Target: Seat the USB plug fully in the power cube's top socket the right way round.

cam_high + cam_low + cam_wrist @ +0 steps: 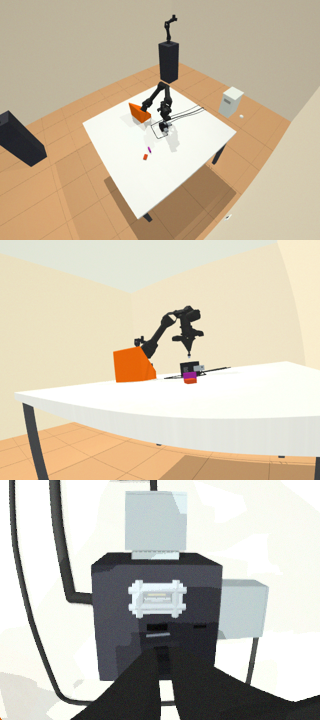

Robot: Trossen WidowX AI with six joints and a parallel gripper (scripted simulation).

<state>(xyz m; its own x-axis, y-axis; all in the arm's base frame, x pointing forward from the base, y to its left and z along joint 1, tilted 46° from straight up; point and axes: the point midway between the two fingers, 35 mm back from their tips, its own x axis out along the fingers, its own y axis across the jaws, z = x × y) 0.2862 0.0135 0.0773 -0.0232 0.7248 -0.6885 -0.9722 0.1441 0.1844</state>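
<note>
My gripper tip is 10 mm to the right of the pale framed socket and 70 mm above it. The rest, counted from my gripper tip: orange block (140 mm ahead, 380 mm to the right, 130 mm below); then small purple block (110 mm ahead, 300 mm to the right, 120 mm below); then small dark USB plug (20 mm below).
</note>
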